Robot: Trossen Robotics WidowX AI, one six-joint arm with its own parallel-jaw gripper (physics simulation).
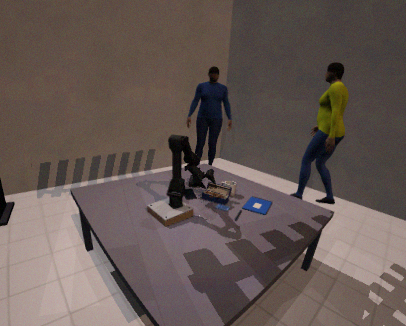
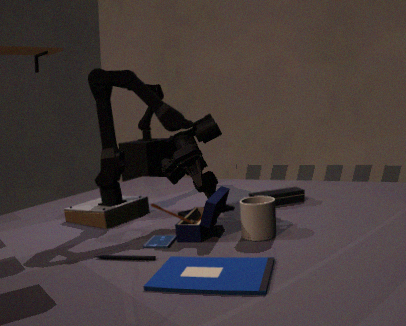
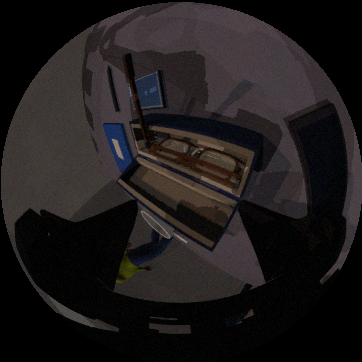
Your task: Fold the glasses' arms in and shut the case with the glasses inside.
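Pixels of known places: gripper, between the fingertips: [image 1: 210,186] [image 2: 206,194] [image 3: 189,205]; arm's base, origin of its link: [image 1: 175,205] [image 2: 112,203].
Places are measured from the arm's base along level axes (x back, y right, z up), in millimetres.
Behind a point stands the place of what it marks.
The blue glasses case [image 1: 214,196] [image 2: 189,231] @[x -348, y 46, z -21 mm] [image 3: 202,126] @[x -270, y -40, z -17 mm] stands open on the table, its lid [image 2: 214,206] @[x -404, y 18, z 37 mm] [image 3: 175,199] @[x -352, y -62, z 16 mm] tilted up. The brown glasses [image 1: 216,189] [image 3: 197,161] @[x -304, y -55, z -11 mm] lie inside it. One arm [image 2: 169,212] [image 3: 134,91] is unfolded and sticks out over the case's end; I cannot tell how the other arm lies. My gripper [image 1: 208,176] [image 2: 205,183] @[x -303, y -78, z 35 mm] [image 3: 189,205] @[x -303, y -78, z 35 mm] is open and empty. It points down just behind and above the lid's top edge.
A grey mug [image 1: 231,186] @[x -445, y -25, z 27 mm] [image 2: 257,218] @[x -486, y -25, z 6 mm] stands beside the case. A blue notebook [image 1: 257,205] @[x -499, y 180, z -40 mm] [image 2: 214,275] @[x -528, y 182, z -40 mm] [image 3: 116,145] @[x -485, y 182, z -40 mm], a black pen [image 1: 238,215] @[x -296, y 210, z -40 mm] [image 2: 125,257] @[x -307, y 205, z -41 mm] and a small blue card [image 1: 222,207] @[x -282, y 83, z -43 mm] [image 2: 159,240] @[x -283, y 82, z -43 mm] [image 3: 148,90] @[x -278, y 68, z -43 mm] lie in front. A long black box [image 2: 277,195] @[x -365, y -323, z -17 mm] lies behind the mug. Two people [image 1: 211,113] [image 1: 329,129] stand beyond the table.
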